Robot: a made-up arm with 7 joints. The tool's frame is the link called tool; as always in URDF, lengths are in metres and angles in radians. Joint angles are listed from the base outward.
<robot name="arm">
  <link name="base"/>
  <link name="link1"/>
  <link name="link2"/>
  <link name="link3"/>
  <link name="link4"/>
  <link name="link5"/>
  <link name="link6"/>
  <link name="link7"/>
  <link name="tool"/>
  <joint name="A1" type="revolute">
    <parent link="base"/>
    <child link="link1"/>
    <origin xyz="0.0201 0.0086 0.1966"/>
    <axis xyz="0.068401 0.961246 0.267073"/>
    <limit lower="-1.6" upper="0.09"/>
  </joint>
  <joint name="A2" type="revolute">
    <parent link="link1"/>
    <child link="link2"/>
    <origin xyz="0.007 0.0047 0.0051"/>
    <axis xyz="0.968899 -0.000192 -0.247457"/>
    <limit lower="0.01" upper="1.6"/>
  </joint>
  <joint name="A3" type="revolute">
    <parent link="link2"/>
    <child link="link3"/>
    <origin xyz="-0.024 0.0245 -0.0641"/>
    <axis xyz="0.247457 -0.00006 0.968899"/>
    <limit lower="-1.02" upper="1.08"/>
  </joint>
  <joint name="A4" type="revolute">
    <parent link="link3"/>
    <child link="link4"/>
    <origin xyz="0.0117 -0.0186 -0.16"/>
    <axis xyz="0.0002 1 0.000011"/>
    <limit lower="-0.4" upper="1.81"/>
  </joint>
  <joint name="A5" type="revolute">
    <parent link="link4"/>
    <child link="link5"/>
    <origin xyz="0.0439 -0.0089 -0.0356"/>
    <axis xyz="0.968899 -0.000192 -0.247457"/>
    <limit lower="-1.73" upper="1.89"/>
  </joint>
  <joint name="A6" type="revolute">
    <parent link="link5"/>
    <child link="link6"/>
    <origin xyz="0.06 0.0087 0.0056"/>
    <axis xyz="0.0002 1 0.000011"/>
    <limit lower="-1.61" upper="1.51"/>
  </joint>
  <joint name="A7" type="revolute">
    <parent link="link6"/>
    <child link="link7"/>
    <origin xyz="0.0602 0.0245 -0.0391"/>
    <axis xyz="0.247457 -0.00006 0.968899"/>
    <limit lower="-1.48" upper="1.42"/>
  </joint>
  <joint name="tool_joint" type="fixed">
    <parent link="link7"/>
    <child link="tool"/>
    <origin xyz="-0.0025 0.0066 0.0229" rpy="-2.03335 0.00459 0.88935"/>
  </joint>
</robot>
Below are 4 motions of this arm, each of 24 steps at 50 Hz.
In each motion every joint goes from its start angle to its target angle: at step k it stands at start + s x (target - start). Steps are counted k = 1, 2, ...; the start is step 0. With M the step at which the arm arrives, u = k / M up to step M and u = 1 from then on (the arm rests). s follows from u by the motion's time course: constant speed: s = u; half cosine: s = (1 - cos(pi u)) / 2; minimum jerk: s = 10 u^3 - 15 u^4 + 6 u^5.
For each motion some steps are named. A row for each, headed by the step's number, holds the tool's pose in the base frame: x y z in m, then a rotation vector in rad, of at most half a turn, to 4 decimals.
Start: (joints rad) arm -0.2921 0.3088 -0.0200 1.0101 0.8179 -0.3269 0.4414
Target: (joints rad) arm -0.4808 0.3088 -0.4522 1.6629 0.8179 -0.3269 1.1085
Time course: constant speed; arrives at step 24
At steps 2, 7, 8, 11, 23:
2: 0.1930 0.0883 -0.1277 -0.8968 -0.6160 0.0549
7: 0.1832 0.0804 -0.1390 -0.8355 -0.6192 0.0240
8: 0.1810 0.0793 -0.1410 -0.8219 -0.6201 0.0163
11: 0.1743 0.0768 -0.1463 -0.7788 -0.6235 -0.0102
23: 0.1464 0.0812 -0.1581 -0.5768 -0.6489 -0.1662

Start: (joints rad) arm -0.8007 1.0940 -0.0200 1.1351 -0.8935 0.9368 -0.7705
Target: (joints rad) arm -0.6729 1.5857 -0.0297 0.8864 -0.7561 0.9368 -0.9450
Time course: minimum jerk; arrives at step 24
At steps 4, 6, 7, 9, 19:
4: 0.2093 0.3292 0.0806 -2.0900 -0.4145 1.4879
6: 0.2055 0.3359 0.0911 -2.0686 -0.4366 1.4636
7: 0.2028 0.3404 0.0988 -2.0526 -0.4517 1.4464
9: 0.1958 0.3508 0.1187 -2.0097 -0.4875 1.4041
19: 0.1606 0.3786 0.2342 -1.7290 -0.6209 1.2050

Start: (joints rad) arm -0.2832 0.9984 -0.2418 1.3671 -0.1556 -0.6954 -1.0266
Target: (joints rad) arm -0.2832 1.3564 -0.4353 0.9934 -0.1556 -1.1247 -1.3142
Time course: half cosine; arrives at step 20
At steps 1, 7, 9, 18, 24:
1: 0.1660 0.3263 0.0200 -1.2540 0.2341 0.4834
7: 0.1839 0.3239 0.0488 -1.1927 0.3630 0.2761
9: 0.1921 0.3203 0.0641 -1.1501 0.4430 0.1678
18: 0.2107 0.2967 0.1143 -0.9493 0.7779 -0.1892
24: 0.2111 0.2954 0.1162 -0.9391 0.7937 -0.2034

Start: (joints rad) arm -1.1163 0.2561 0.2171 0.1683 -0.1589 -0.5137 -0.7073
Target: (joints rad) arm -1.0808 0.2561 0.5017 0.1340 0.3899 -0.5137 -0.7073
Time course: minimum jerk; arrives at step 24
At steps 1, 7, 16, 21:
1: 0.3308 0.0766 0.2304 -1.9579 -0.9266 -1.4265
7: 0.3266 0.0822 0.2322 -1.8729 -0.9700 -1.3905
16: 0.3113 0.1026 0.2366 -1.5306 -1.1068 -1.1889
21: 0.3077 0.1081 0.2369 -1.4324 -1.1334 -1.1142

